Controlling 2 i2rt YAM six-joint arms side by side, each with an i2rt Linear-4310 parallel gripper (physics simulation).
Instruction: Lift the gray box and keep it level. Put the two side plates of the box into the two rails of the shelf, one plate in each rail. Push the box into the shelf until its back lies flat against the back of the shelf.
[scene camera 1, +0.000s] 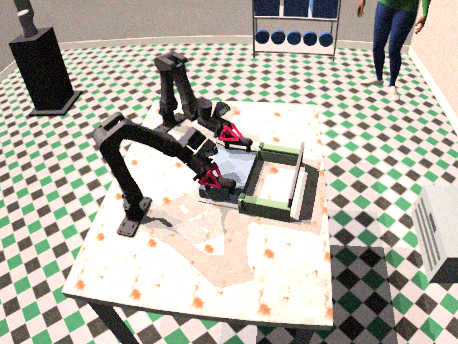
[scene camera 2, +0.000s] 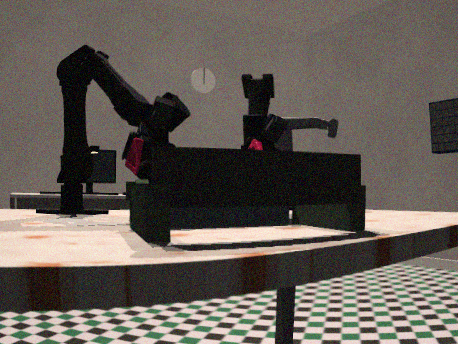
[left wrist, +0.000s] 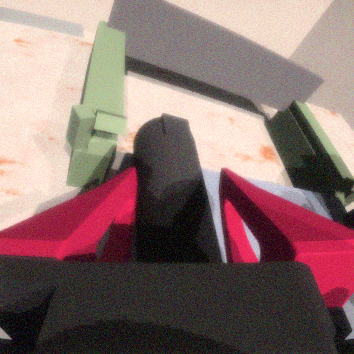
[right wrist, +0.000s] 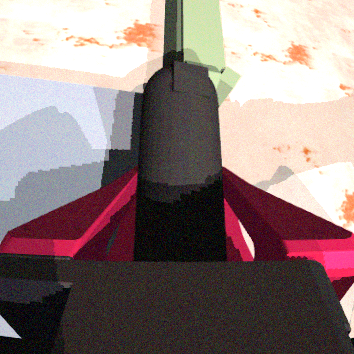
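Where they show: left gripper, fingertip midpoint: (scene camera 1: 241, 138) (left wrist: 177, 178); right gripper, fingertip midpoint: (scene camera 1: 222, 185) (scene camera 2: 146, 175) (right wrist: 179, 176); left arm's base, link origin: (scene camera 1: 169, 124); right arm's base, link origin: (scene camera 1: 134, 216) (scene camera 2: 72, 213).
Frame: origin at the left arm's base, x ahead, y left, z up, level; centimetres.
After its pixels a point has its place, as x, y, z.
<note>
The gray box (scene camera 1: 240, 162) @[50.4, -8.0, 5.7] (right wrist: 35, 105) @[56.5, -15.7, 5.7] stands just left of the shelf's open end in scene camera 1, looking level. The shelf has an upper green rail (scene camera 1: 280, 153) @[60.8, 6.4, 5.4] (left wrist: 103, 70) @[58.7, 7.2, 7.2], a lower green rail (scene camera 1: 265, 206) @[72.4, -22.9, 6.8] (right wrist: 200, 35) @[66.8, -23.0, 7.2] and a gray back (scene camera 2: 265, 175) @[75.1, -4.4, 8.6] (left wrist: 200, 50) @[72.1, -0.1, 8.4]. My left gripper (scene camera 1: 240, 143) @[45.9, -1.2, 11.5] (left wrist: 177, 178) @[45.9, -1.2, 11.5] is shut on a dark rounded handle (left wrist: 167, 150) @[46.8, -0.2, 12.1] at the box's upper side. My right gripper (scene camera 1: 220, 183) @[54.7, -25.2, 9.2] (right wrist: 179, 176) @[54.7, -25.2, 9.2] is shut on the matching handle (right wrist: 180, 115) @[55.8, -23.9, 12.1] at the lower side. The side plates' lower edges and the rail slots are largely hidden.
The speckled table (scene camera 1: 200, 300) @[74.6, -62.6, 0.0] carries both arms and the shelf. A black pedestal (scene camera 1: 42, 72), a storage rack (scene camera 1: 295, 18), a person (scene camera 1: 395, 50) and a light gray cabinet (scene camera 1: 435, 230) stand on the floor beyond it.
</note>
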